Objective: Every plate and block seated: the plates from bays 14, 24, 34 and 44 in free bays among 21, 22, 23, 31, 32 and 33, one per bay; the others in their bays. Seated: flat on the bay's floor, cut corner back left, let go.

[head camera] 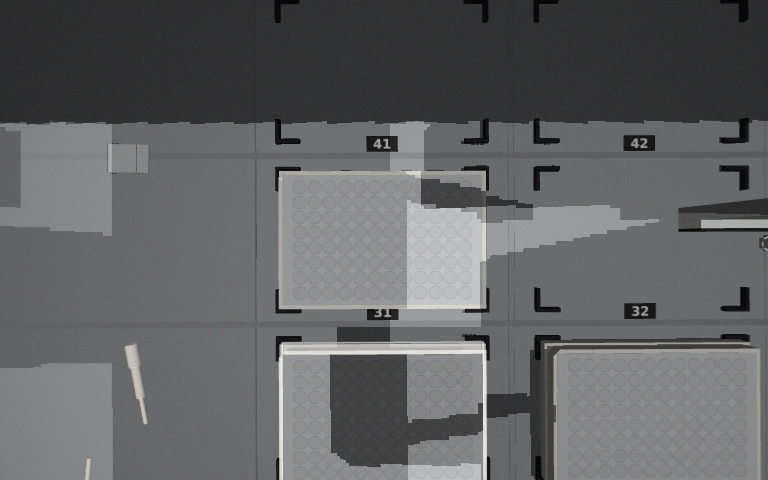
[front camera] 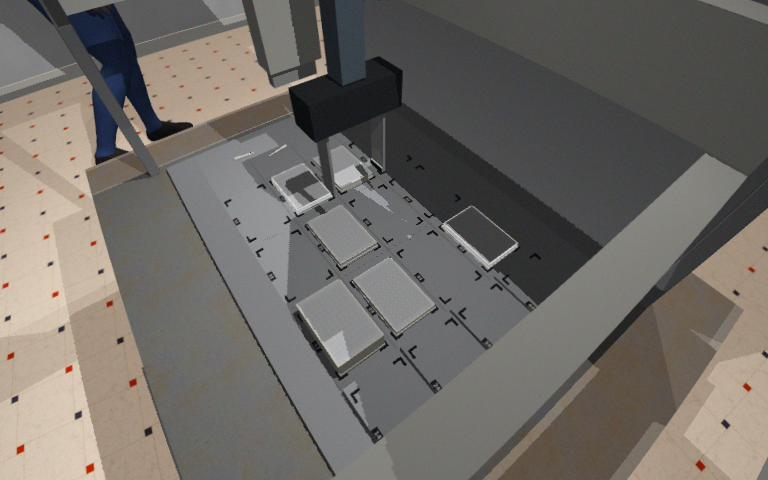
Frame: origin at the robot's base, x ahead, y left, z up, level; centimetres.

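Where they show: gripper, fingertip midpoint: (head camera: 726, 356) (front camera: 355, 178); robot's base, origin of the base link: (front camera: 226, 203).
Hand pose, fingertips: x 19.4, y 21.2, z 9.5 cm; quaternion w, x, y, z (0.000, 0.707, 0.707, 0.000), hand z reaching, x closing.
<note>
Things, the pixels of their top centre, and the offset from my fingertips. "pt": a spot on its surface instead.
- clear-edged plate, middle of its top: (head camera: 383, 419) (front camera: 300, 185) dz -8.1, dx -13.0, dy -6.2 cm
- tall block, middle of its top: (front camera: 338, 319) dz -5.3, dx +19.8, dy -16.9 cm
- bay 41, surface spot: (head camera: 381, 143) pt dz -9.5, dx -13.1, dy +10.6 cm
- bay 42, surface spot: (head camera: 638, 143) pt dz -9.5, dx +3.3, dy +10.6 cm
A plate (front camera: 345, 164) (head camera: 351, 243) lies inside the corner marks of bay 31. A clear-edged plate (front camera: 300, 186) (head camera: 368, 413) is in bay 21. A plate (front camera: 342, 234) (head camera: 656, 413) is in bay 22, and another plate (front camera: 393, 297) in bay 23. A tall block (front camera: 339, 322) stands in bay 13, and a dark-topped, white-rimmed plate (front camera: 481, 234) lies in bay 43. Their cut corners are too small to make out. My gripper (front camera: 355, 181) is open, holds nothing and hangs above the deck. In the head view one jaw shows at the right edge, to the right of bay 31's plate.
Corner marks and number labels show for bay 32 (head camera: 640, 310), bay 41 (head camera: 381, 143) and bay 42 (head camera: 638, 143). A thin white tube-like piece (front camera: 244, 155) (head camera: 134, 373) lies beyond column 1. A pale frame beam (front camera: 555, 316) crosses the front right. A person (front camera: 118, 79) stands behind the deck.
</note>
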